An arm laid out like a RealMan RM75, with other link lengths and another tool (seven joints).
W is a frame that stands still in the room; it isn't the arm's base.
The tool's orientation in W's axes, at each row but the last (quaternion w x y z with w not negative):
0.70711, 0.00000, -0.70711, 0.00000
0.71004, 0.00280, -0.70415, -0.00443
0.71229, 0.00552, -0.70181, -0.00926
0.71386, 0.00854, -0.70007, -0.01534
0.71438, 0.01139, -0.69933, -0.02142
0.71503, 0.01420, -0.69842, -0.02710
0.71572, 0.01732, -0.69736, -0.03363
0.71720, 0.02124, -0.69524, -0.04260
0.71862, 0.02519, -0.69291, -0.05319
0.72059, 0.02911, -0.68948, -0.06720
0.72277, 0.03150, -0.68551, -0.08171
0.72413, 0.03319, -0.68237, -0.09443
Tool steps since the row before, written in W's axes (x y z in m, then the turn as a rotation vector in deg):
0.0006, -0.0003, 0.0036, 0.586, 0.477, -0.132
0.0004, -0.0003, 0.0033, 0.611, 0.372, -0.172
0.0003, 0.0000, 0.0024, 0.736, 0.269, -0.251
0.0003, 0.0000, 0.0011, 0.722, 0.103, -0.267
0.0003, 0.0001, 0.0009, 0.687, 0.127, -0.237
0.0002, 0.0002, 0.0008, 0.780, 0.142, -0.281
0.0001, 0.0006, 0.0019, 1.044, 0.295, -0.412
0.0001, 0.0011, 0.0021, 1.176, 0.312, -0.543
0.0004, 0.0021, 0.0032, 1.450, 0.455, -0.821
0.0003, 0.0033, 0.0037, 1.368, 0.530, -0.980
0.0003, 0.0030, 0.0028, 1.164, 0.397, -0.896
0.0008, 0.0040, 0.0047, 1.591, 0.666, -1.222
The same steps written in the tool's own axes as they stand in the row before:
0.0036, -0.0003, -0.0006, -0.132, 0.477, -0.586
0.0033, -0.0003, -0.0004, -0.171, 0.372, -0.612
0.0024, 0.0001, -0.0003, -0.246, 0.268, -0.738
0.0011, 0.0000, -0.0003, -0.256, 0.101, -0.726
0.0009, 0.0001, -0.0003, -0.228, 0.126, -0.690
0.0008, 0.0002, -0.0002, -0.271, 0.140, -0.784
0.0019, 0.0007, 0.0000, -0.406, 0.290, -1.048
0.0020, 0.0013, 0.0000, -0.534, 0.299, -1.184
0.0030, 0.0025, -0.0002, -0.817, 0.422, -1.462
0.0032, 0.0038, 0.0000, -0.988, 0.470, -1.384
0.0023, 0.0034, 0.0001, -0.893, 0.337, -1.185
0.0039, 0.0048, -0.0002, -1.240, 0.582, -1.610

